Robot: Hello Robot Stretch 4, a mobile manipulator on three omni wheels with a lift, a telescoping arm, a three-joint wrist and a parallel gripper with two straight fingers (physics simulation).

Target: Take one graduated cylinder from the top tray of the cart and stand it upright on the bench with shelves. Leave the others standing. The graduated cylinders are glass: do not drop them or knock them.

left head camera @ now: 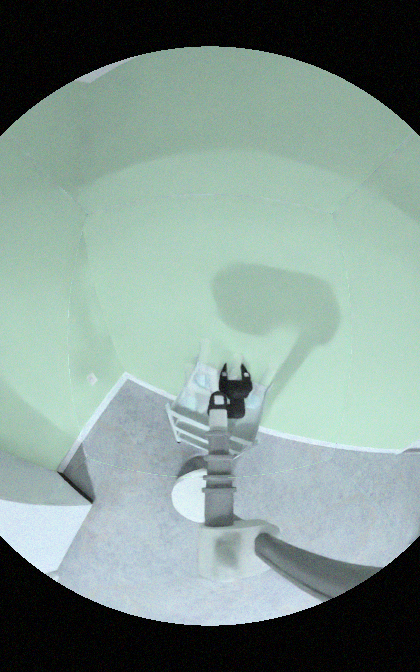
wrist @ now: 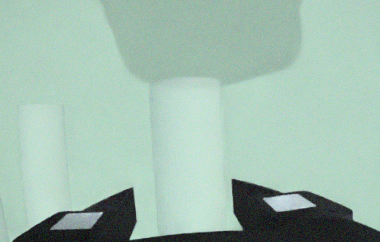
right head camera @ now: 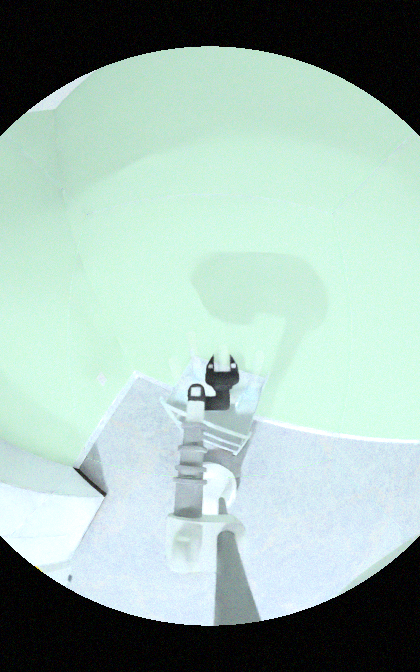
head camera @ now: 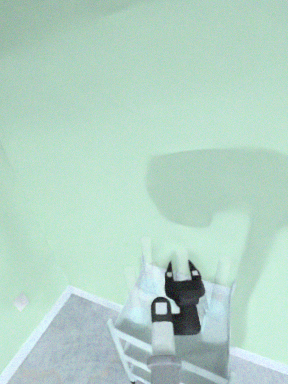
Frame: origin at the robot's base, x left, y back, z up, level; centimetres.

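Seen in the pictures: gripper, between the fingertips: (left head camera: pixel 232 363) (wrist: pixel 183 200) (head camera: pixel 179 261); robot's base, origin of its link: (left head camera: pixel 200 494).
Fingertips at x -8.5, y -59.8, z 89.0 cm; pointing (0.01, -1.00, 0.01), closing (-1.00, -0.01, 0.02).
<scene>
Offsets run from my fingertips to a thing's top centre. "*": to the spot under its first point.
A pale, see-through graduated cylinder {dx -0.4, dy +2.2, dz +8.0 cm} (head camera: pixel 181 261) (wrist: pixel 187 140) stands upright in the gap between my fingers, slightly left of centre in the wrist view at its top. My gripper (head camera: pixel 180 265) (left head camera: pixel 234 369) (right head camera: pixel 222 359) (wrist: pixel 183 200) is open, with a gap beside the glass on both sides. Other cylinders stand on the top tray: one {dx +13.4, dy -5.5, dz +8.0 cm} (head camera: pixel 146 251) (left head camera: pixel 203 352) at back left, one {* dx -14.3, dy +8.3, dz +3.8 cm} (head camera: pixel 223 272) at right and a faint one {* dx +18.4, dy +11.4, dz +7.3 cm} (head camera: pixel 130 277) at left. One cylinder {* dx +12.3, dy -3.7, dz +2.8 cm} (wrist: pixel 44 160) shows left of my fingers in the wrist view. The cart {* dx +20.6, dy +18.8, dz -19.7 cm} (head camera: pixel 131 337) (left head camera: pixel 187 417) is below my gripper. The bench with shelves cannot be identified surely.
A green wall (head camera: pixel 90 190) (left head camera: pixel 165 280) rises behind the cart and carries a large shadow. A pale flat-topped block (left head camera: pixel 30 527) (right head camera: pixel 40 520) is at lower left. A white round object (left head camera: pixel 189 495) (right head camera: pixel 222 482) is low beside my arm, near the cart.
</scene>
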